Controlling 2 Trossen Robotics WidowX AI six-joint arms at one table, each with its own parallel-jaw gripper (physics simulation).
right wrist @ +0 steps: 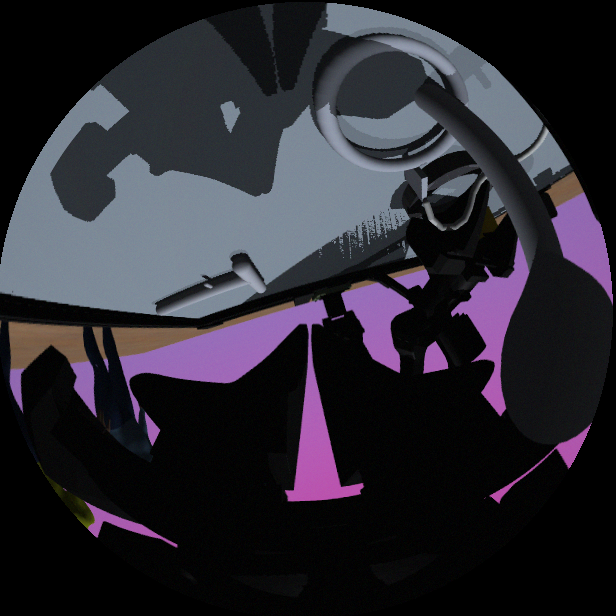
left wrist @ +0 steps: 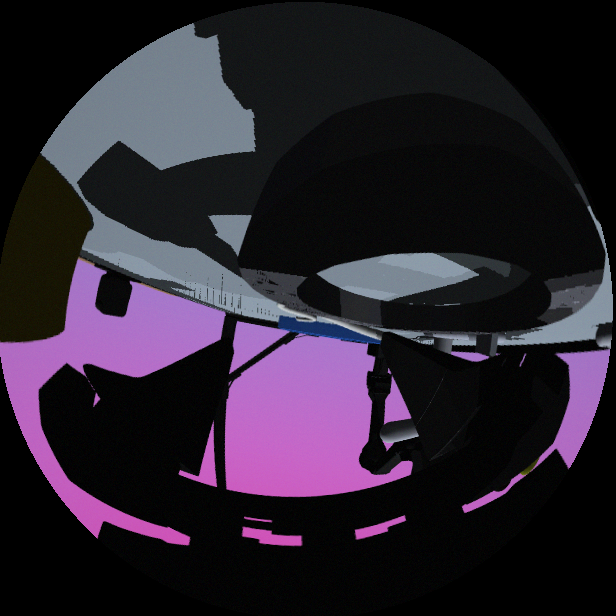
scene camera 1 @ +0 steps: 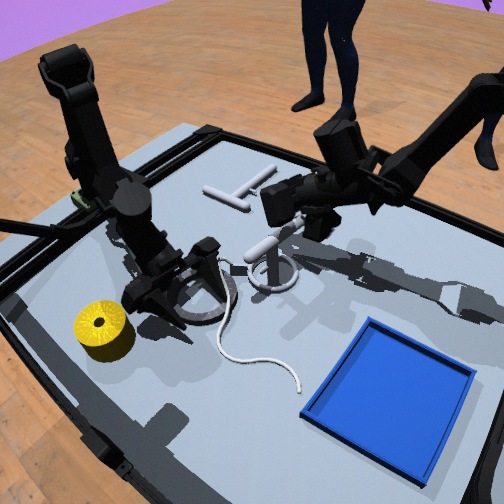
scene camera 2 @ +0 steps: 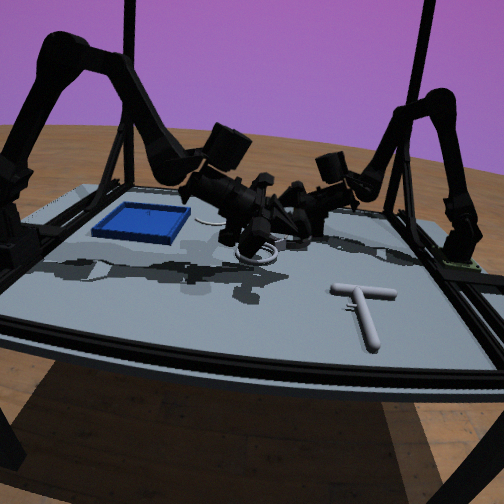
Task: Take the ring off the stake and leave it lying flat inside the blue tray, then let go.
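Observation:
A light grey ring [scene camera 1: 251,275] [scene camera 2: 256,263] [right wrist: 326,123] lies on the table around the foot of an upright grey stake [scene camera 1: 272,265] [right wrist: 488,155] with a thick crossbar on top. My right gripper [scene camera 1: 295,227] [scene camera 2: 255,235] [right wrist: 310,344] is shut with nothing between the fingers. It hovers beside the stake's top, above the ring. The blue tray [scene camera 1: 395,400] [scene camera 2: 140,220] [left wrist: 321,328] is empty at the front right in scene camera 1. My left gripper [scene camera 1: 185,290] [scene camera 2: 300,220] [left wrist: 229,367] is open and low on the table, left of the stake.
A large dark ring [scene camera 1: 200,316] [left wrist: 425,293] lies at the left gripper. A white rope [scene camera 1: 230,345] curls between it and the tray. A yellow spool [scene camera 1: 100,324] stands at the left. A grey T-piece [scene camera 1: 240,189] [scene camera 2: 362,305] lies at the back. A figure's legs stand beyond the table.

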